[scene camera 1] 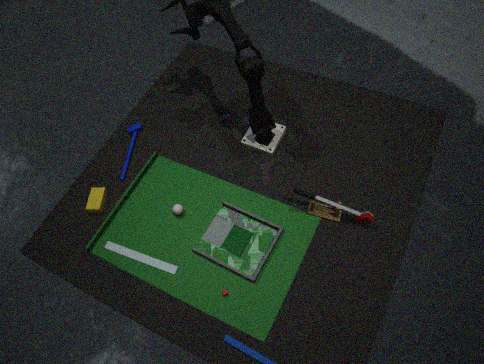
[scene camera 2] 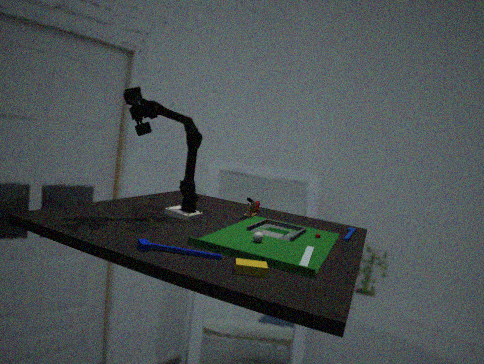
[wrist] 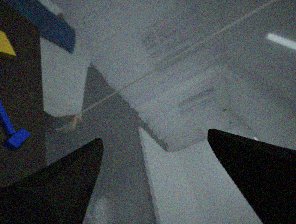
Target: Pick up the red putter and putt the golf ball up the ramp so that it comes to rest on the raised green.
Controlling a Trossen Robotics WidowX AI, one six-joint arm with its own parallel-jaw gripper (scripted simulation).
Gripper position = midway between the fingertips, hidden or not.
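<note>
Scene camera 1: green mat (scene camera 1: 145,223). Scene camera 2: my gripper (scene camera 2: 138,114), open, holding nothing; the mat (scene camera 2: 235,236). Wrist view: my gripper (wrist: 156,139).
</note>
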